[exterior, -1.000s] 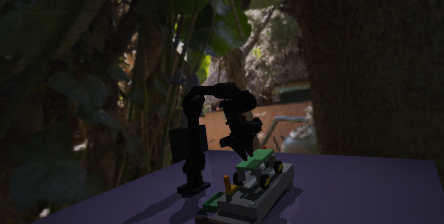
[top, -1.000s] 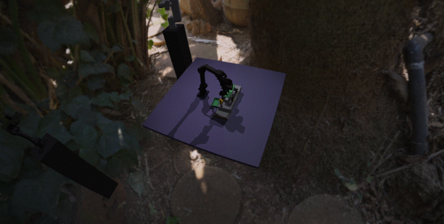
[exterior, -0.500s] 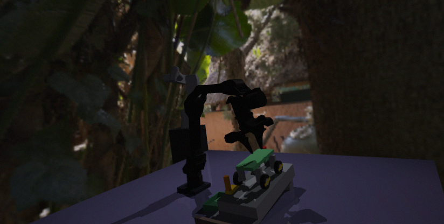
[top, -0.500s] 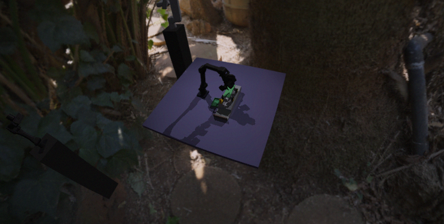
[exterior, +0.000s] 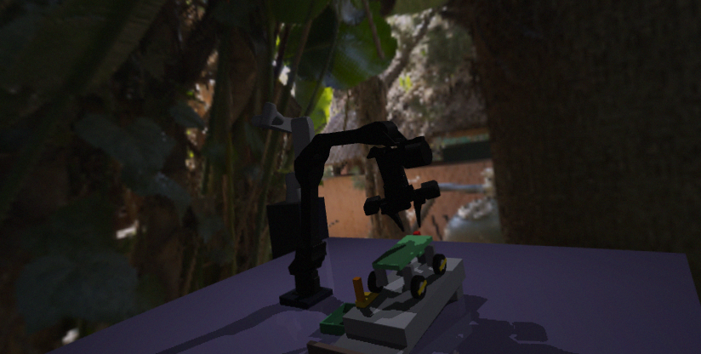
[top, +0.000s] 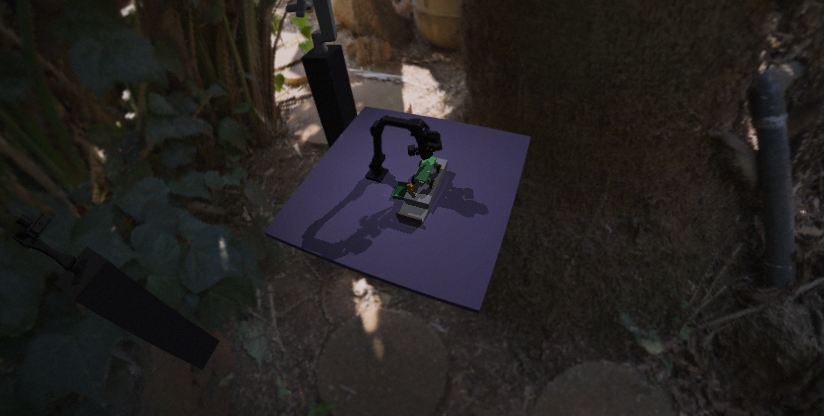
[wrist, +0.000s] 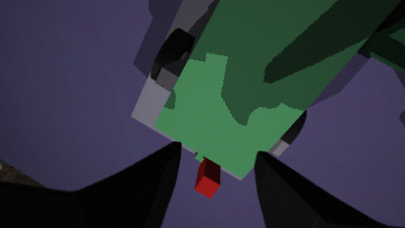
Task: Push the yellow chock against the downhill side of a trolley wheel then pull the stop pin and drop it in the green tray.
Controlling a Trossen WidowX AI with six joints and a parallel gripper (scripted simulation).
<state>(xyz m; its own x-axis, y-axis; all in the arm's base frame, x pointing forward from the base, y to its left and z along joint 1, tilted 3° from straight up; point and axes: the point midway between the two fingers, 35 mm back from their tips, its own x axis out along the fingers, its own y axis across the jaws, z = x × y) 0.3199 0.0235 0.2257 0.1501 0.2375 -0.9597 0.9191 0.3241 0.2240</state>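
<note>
The stop pin lies 60 mm to the left of my gripper tip, 60 mm below it and 10 mm behind it. From my gripper tip the other things lie so: brown strip (330 mm to the right, 160 mm below, 20 mm behind); then yellow chock (150 mm to the right, 110 mm below, 60 mm behind); then green-decked trolley (80 mm below, 50 mm to the right).
</note>
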